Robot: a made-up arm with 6 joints.
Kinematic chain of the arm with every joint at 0, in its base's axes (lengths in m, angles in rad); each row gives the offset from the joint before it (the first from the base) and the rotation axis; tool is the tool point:
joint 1: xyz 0 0 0.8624 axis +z
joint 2: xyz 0.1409 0 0 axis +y
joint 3: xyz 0 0 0.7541 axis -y
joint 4: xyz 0 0 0.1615 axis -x
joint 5: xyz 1.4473 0 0 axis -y
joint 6: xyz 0.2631 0 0 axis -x
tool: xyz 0 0 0
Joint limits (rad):
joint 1: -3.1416..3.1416
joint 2: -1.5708..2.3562
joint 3: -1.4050..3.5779
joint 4: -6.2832..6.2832
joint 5: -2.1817..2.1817
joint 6: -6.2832..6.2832
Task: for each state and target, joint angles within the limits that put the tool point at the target. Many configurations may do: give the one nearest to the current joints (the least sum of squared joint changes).
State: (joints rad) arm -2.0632 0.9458 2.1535 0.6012 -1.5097 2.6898
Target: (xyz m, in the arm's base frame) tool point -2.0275 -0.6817 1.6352
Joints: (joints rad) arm -2.7442 1.4340 1.9612 0.6415 -1.7002 2.6898
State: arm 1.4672 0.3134 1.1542 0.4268 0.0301 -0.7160
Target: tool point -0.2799 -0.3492 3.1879
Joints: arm 1.0122 0.0965 1.9134 0.5120 0.4177 -0.7160
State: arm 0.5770 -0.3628 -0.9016 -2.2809 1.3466 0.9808
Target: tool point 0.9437 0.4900 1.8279
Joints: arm 0.6693 -0.7833 -0.4914 -2.2474 1.3743 0.9808
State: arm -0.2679 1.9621 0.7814 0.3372 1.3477 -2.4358
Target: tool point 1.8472 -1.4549 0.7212
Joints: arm -0.6998 1.4189 0.9650 0.2971 1.6460 -2.4358
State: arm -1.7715 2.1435 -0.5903 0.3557 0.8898 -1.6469
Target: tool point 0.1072 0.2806 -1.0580
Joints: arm -1.7695 2.3562 -0.0023 0.3479 0.5870 -1.6469
